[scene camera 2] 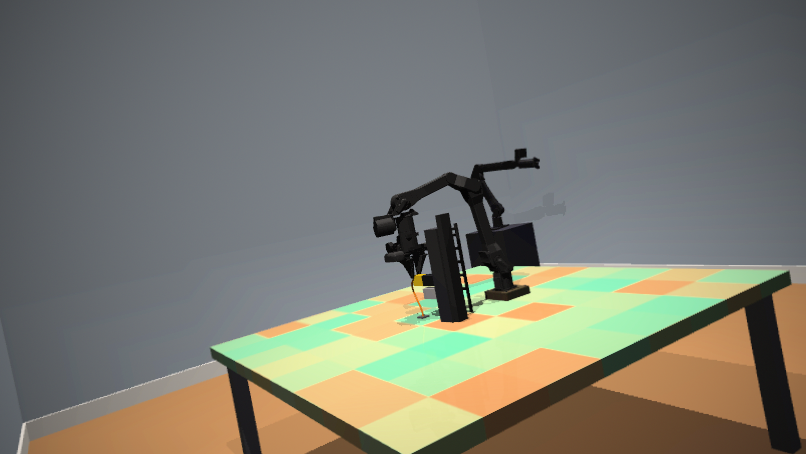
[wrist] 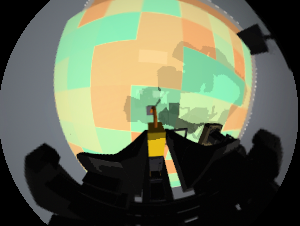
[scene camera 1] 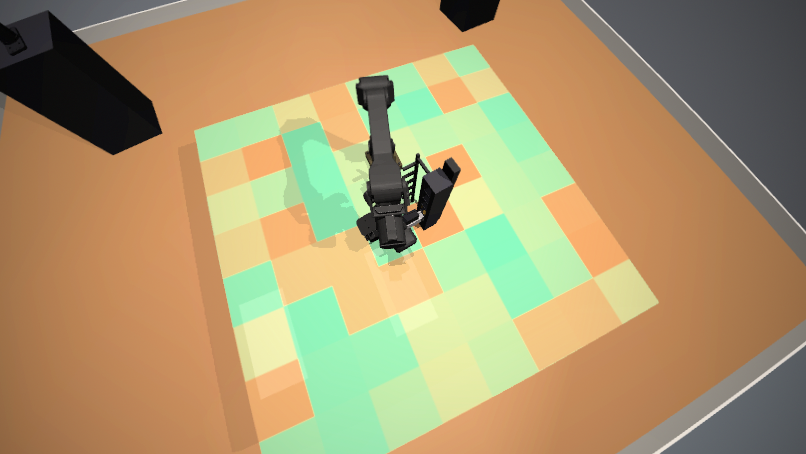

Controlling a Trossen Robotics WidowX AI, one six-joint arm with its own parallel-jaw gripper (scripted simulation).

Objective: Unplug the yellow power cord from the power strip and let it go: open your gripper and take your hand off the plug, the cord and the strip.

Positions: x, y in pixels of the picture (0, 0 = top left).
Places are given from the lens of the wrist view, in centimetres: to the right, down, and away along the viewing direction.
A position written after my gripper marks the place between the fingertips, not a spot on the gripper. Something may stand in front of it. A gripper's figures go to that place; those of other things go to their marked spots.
my gripper (wrist: 156, 131): 1, 3, 10
yellow plug (wrist: 156, 136): 1, 3, 9
